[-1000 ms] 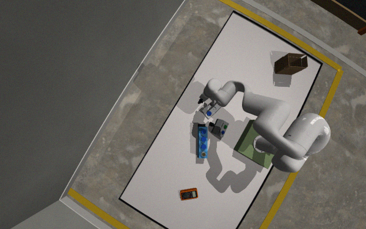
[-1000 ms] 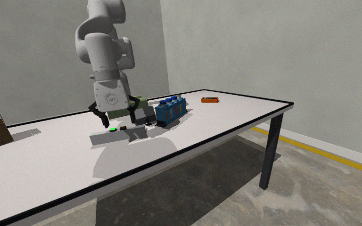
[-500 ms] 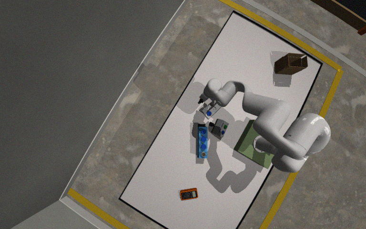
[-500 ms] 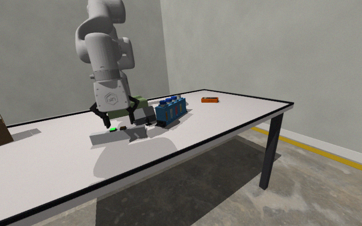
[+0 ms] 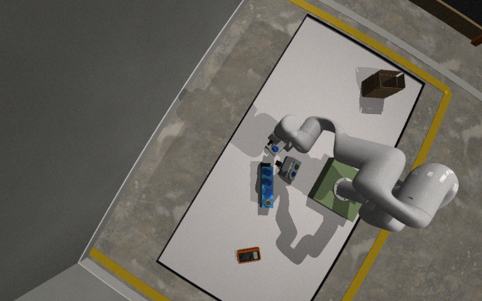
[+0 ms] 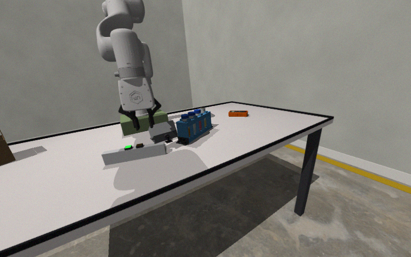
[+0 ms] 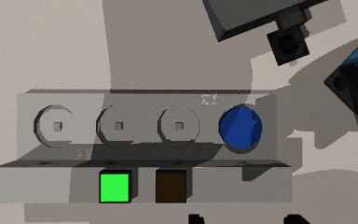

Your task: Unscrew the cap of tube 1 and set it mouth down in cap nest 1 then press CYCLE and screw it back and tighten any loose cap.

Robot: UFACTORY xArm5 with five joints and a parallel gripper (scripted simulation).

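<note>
My hand is 50 mm past the blue cap, 30 mm to the right of it and 120 mm above it. The rest, counted from my hand: green key (190 mm behind, 60 mm to the left, 70 mm below); then grey key housing (180 mm behind, 80 mm to the left, 80 mm below); then blue key (200 mm behind, 100 mm to the left, 70 mm below).
</note>
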